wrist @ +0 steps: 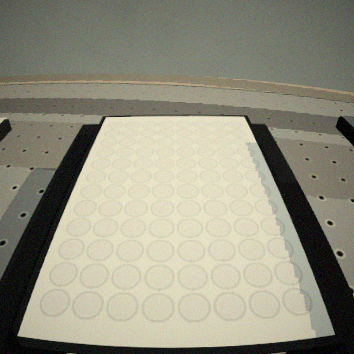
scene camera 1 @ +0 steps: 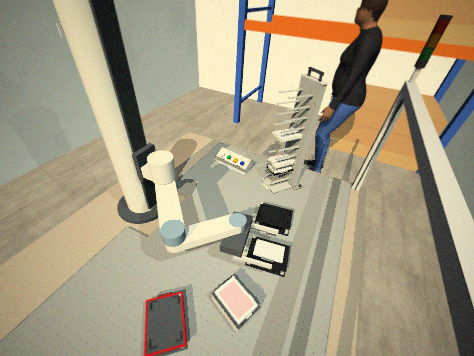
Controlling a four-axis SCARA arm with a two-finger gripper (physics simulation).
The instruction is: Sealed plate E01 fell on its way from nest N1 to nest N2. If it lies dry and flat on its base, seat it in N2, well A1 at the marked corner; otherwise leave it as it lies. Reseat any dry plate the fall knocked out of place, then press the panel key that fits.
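Frame: origin at the arm's base, x ahead, y left, z up, level; metres.
Seen in the pictures: gripper, fingertip midpoint: [wrist: 173, 98] [scene camera 1: 275, 248]; arm's base, origin of the base link: [scene camera 1: 144, 204].
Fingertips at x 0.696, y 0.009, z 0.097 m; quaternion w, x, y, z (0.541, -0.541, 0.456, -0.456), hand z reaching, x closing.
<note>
Offsets run from my fingertips to a thing's top centre. "spot": to the spot under its first point.
A white sealed plate @[dy -0.004, dx -0.020, dz -0.026 m] [scene camera 1: 269, 251] [wrist: 175, 218] lies flat, seal up, inside a black frame @[spot: dy -0.035, dx +0.049, dz -0.034 m] [scene camera 1: 283, 265] [wrist: 46, 218] to the right of the arm. It looks dry. The wrist view looks along it from one short end, and its label is out of view. A second black frame @[dy +0.195, dx -0.063, dz -0.021 m] [scene camera 1: 274, 216] stands just behind it with a dark top. My gripper [scene camera 1: 235, 243] hangs under the arm's outer end beside the white plate. It is open and empty, and its fingers do not show in the wrist view. The key panel @[dy +0.513, dx -0.440, dz -0.001 m] [scene camera 1: 234, 159] has green, yellow and blue keys.
A pink-topped plate @[dy -0.238, dx -0.057, dz -0.013 m] [scene camera 1: 235, 299] lies askew on the table at the front. A red-outlined dark nest @[dy -0.397, dx -0.233, dz -0.038 m] [scene camera 1: 165, 321] lies left of it. A tall plate rack [scene camera 1: 312, 114] stands at the back with a person [scene camera 1: 354, 76] beside it. A thick column [scene camera 1: 103, 107] stands left.
</note>
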